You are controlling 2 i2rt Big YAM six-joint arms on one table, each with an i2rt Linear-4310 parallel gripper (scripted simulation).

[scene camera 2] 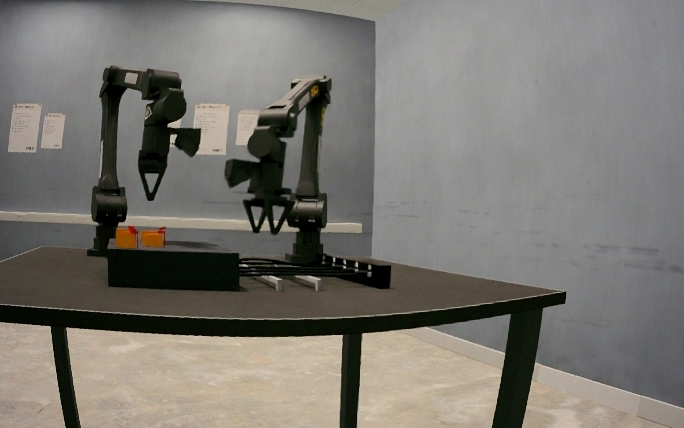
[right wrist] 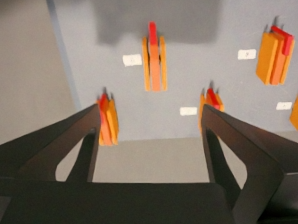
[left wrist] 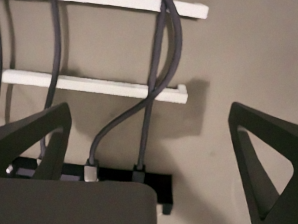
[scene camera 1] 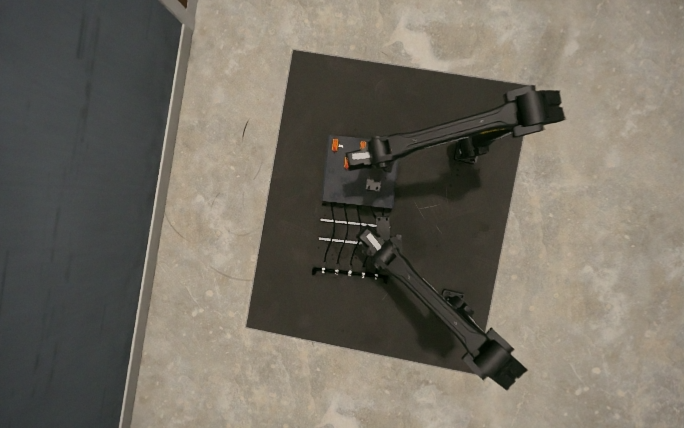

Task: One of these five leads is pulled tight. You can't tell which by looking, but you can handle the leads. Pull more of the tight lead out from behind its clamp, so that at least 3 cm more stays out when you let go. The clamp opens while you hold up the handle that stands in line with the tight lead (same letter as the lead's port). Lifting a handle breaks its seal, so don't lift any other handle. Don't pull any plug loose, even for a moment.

Labels:
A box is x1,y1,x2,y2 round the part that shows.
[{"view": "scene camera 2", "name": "my left gripper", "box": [243,161,295,233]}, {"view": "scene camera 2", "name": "my right gripper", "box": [138,124,167,200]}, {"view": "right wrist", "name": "my right gripper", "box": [0,103,297,223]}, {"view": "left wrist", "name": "my left gripper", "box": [0,101,297,223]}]

